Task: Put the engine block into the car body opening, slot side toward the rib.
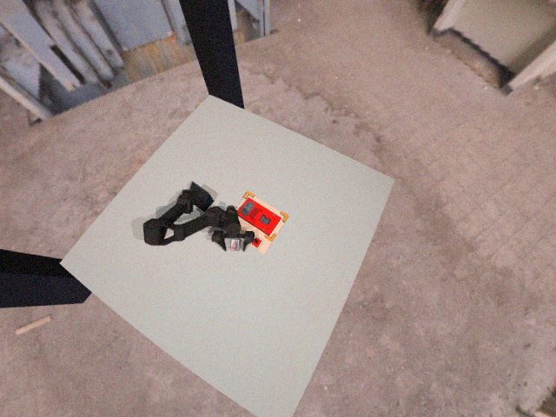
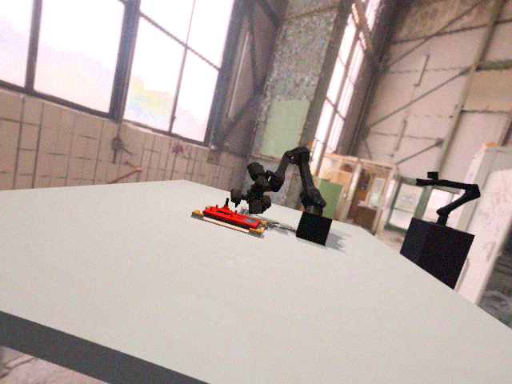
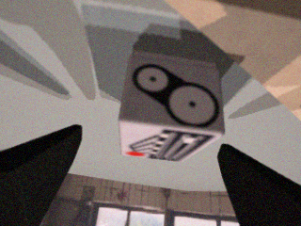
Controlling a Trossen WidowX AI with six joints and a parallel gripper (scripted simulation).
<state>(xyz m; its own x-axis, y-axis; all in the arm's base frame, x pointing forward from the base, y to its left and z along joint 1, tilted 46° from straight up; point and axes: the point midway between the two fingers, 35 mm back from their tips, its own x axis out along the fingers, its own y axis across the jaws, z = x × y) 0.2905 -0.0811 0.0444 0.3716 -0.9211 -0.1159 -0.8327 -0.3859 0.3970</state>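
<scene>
Right now the engine block is 1 cm behind my gripper tip, 3 cm to the left of it and 1 cm below it.
</scene>
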